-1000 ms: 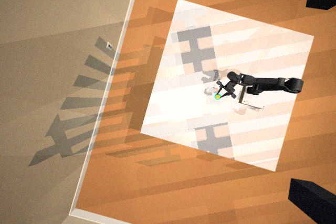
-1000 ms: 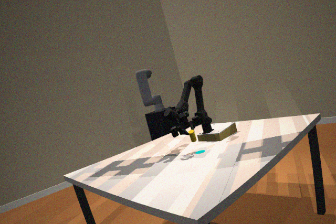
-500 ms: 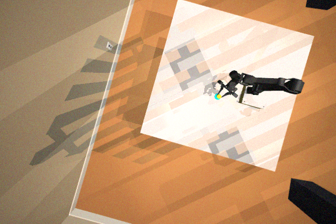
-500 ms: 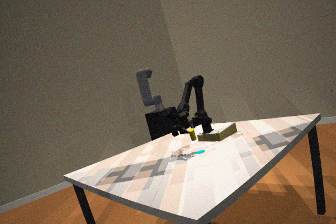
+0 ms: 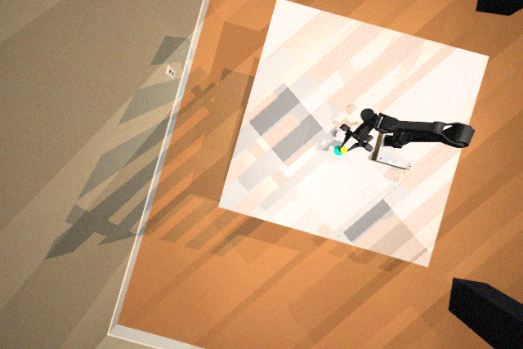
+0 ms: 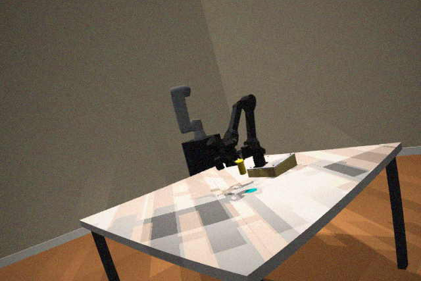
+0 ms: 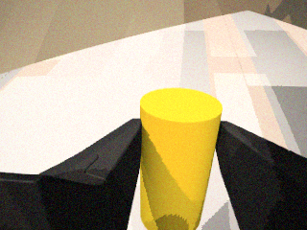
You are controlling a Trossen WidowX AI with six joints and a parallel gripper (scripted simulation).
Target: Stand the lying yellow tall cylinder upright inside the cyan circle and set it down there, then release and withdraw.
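The cyan circle lies 40 mm behind my gripper tip and 150 mm below it. Also, from my gripper tip: yellow tall cylinder (20 mm below).
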